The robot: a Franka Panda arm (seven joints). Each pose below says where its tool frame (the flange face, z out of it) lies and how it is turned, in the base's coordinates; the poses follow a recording.
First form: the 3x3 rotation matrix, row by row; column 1 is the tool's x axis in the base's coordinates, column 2 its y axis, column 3 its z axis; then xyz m. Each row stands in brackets.
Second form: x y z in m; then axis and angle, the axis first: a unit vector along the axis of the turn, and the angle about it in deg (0 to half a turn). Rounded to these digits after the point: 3 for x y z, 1 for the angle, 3 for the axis. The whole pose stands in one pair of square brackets.
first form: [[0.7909, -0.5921, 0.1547], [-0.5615, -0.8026, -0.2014], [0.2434, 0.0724, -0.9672]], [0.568, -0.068, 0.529]
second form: [0.568, -0.068, 0.529, 0.946, -0.306, 0.106, 171.7]
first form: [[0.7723, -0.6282, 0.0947], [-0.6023, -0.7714, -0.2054], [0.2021, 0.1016, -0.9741]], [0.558, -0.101, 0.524]
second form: [0.558, -0.101, 0.524, 0.941, -0.329, 0.079, 170.6]
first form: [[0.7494, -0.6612, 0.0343], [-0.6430, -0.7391, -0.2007], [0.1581, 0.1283, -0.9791]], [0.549, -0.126, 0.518]
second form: [0.549, -0.126, 0.518, 0.935, -0.352, 0.052, 169.9]
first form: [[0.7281, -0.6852, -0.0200], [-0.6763, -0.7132, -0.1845], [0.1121, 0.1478, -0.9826]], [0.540, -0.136, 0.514]
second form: [0.540, -0.136, 0.514, 0.929, -0.369, 0.025, 169.7]
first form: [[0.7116, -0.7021, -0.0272], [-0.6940, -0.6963, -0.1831], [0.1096, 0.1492, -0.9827]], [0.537, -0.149, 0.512]
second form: [0.537, -0.149, 0.512, 0.924, -0.381, 0.022, 169.6]
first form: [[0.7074, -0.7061, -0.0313], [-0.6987, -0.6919, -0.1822], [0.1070, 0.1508, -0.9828]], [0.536, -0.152, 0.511]
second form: [0.536, -0.152, 0.511, 0.923, -0.384, 0.021, 169.6]
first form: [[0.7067, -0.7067, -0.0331], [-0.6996, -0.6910, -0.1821], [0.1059, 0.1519, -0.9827]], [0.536, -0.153, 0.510]
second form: [0.536, -0.153, 0.510, 0.923, -0.384, 0.020, 169.6]
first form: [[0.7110, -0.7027, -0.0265], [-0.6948, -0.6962, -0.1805], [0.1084, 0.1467, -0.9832]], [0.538, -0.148, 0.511]
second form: [0.538, -0.148, 0.511, 0.924, -0.381, 0.022, 169.8]
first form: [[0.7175, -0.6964, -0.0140], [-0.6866, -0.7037, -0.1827], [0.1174, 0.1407, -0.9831]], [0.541, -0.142, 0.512]
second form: [0.541, -0.142, 0.512, 0.926, -0.376, 0.028, 169.9]
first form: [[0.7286, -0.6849, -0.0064], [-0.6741, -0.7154, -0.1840], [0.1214, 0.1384, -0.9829]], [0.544, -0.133, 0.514]
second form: [0.544, -0.133, 0.514, 0.929, -0.368, 0.031, 170.0]
